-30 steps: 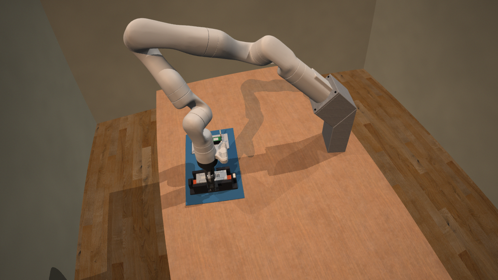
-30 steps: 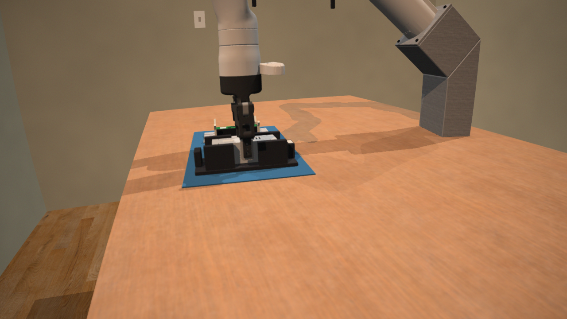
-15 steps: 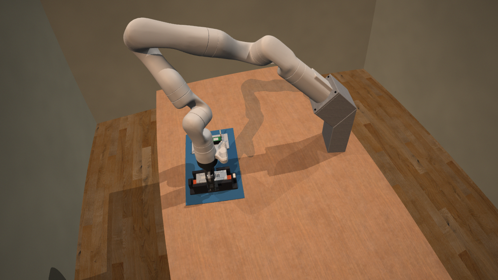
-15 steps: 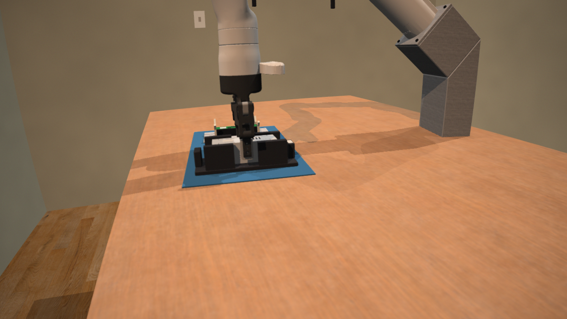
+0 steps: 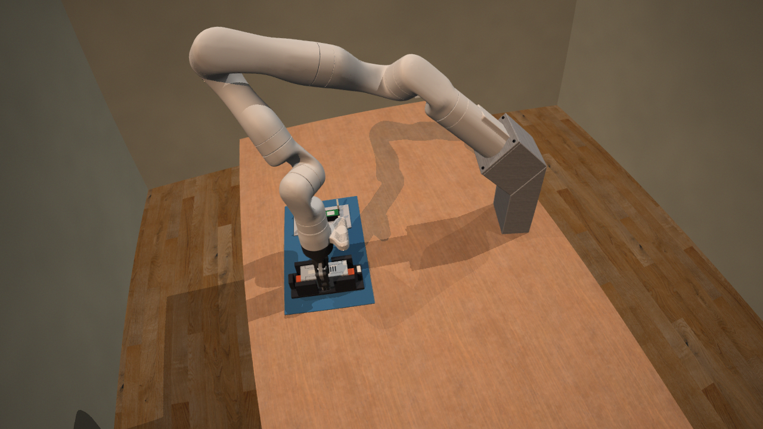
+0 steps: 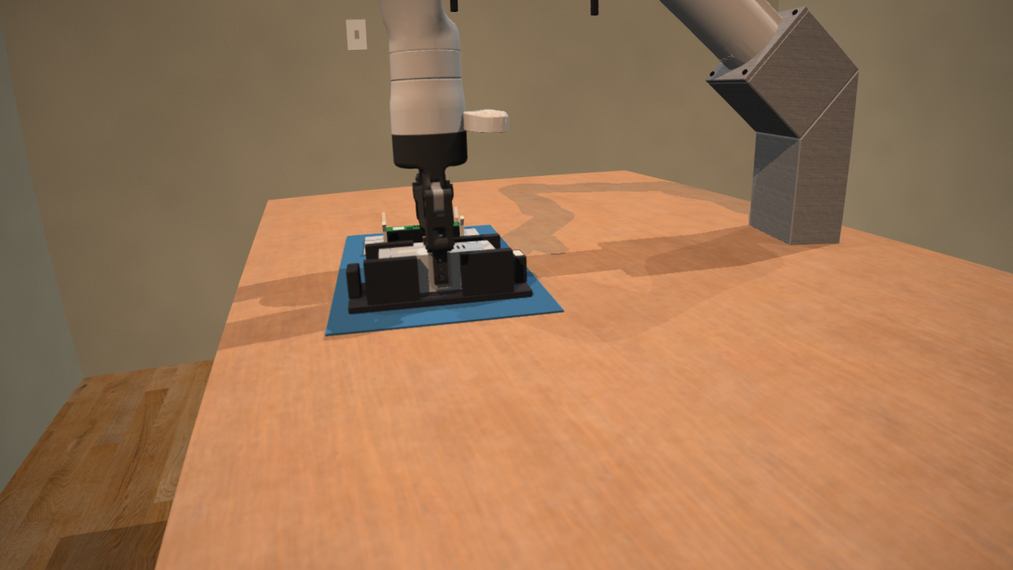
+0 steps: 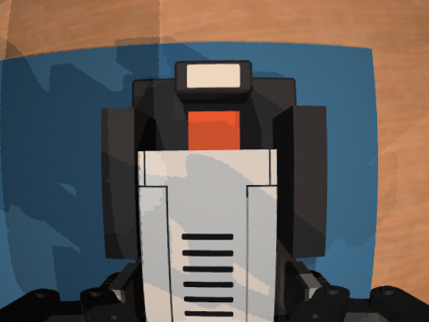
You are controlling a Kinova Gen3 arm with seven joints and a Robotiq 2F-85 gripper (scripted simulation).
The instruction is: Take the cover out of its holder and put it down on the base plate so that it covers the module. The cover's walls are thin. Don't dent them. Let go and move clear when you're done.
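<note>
Now: the light grey cover right at my hand.
</note>
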